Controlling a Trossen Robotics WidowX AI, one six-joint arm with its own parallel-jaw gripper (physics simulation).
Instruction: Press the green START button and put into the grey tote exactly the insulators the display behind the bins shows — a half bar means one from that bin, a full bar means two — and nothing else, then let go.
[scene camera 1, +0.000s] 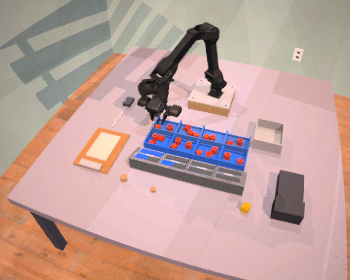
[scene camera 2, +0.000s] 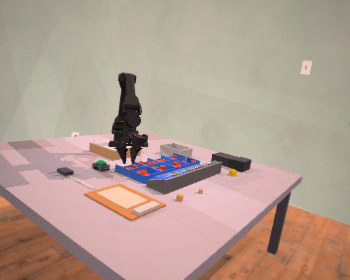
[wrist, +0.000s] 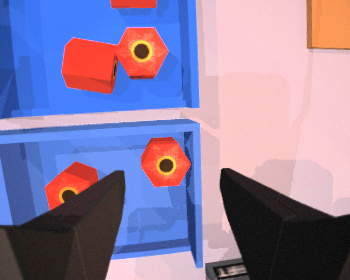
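My gripper (scene camera 1: 158, 120) (scene camera 2: 129, 162) (wrist: 172, 178) is partly open and empty, above the far-left end of the blue bins (scene camera 1: 235, 166) (scene camera 2: 131, 175) (wrist: 193, 200). In the wrist view an upright red insulator (wrist: 155, 150) stands between the fingertips' lines; another insulator (wrist: 82, 175) is partly hidden by the left finger. The neighbouring bin holds an upright insulator (wrist: 154, 42) touching a lying one (wrist: 87, 65). The display (scene camera 1: 187, 175) (scene camera 2: 185, 180) shows a long blue bar at its left window and a shorter one in the second. The green START button (scene camera 2: 101, 162) stands left of the bins. The grey tote (scene camera 1: 267, 146) (scene camera 2: 172, 153) appears empty.
A black block (scene camera 1: 290, 195) (scene camera 2: 231, 161) stands at the right, near a yellow cube (scene camera 1: 245, 207) (scene camera 2: 233, 172). An orange clipboard (scene camera 1: 117, 148) (scene camera 2: 95, 195) lies left of the display. Small orange cubes (scene camera 1: 123, 177) (scene camera 2: 180, 198) lie in front. The arm's base (scene camera 1: 207, 106) stands behind the bins.
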